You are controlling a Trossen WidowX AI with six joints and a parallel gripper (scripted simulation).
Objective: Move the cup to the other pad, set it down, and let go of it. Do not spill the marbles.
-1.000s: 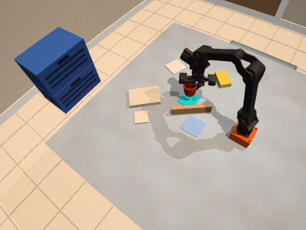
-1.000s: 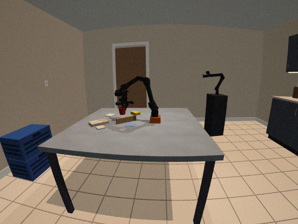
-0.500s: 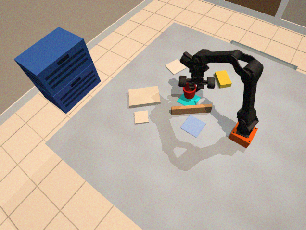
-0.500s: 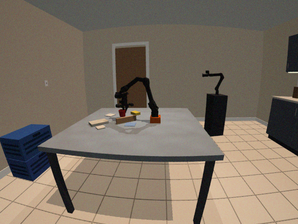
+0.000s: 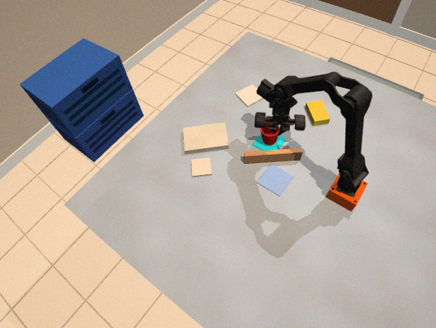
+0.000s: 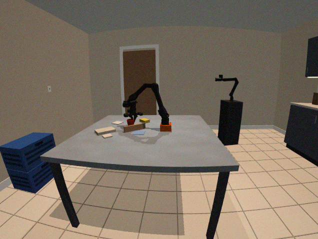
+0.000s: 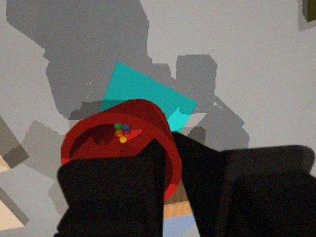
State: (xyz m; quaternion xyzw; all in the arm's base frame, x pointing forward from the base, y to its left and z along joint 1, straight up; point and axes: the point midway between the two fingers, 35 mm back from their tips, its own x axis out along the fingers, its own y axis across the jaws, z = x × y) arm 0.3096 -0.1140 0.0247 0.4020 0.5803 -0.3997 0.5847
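Right now the cyan pad is 30 mm ahead of my gripper tip, 10 mm to the left of it and 60 mm below it. Also, from my gripper tip: wooden bar: 20 mm behind, 90 mm to the left, 30 mm below; red cup: 30 mm ahead, 10 mm to the left; pale blue pad: 60 mm behind, 160 mm to the left, 60 mm below.
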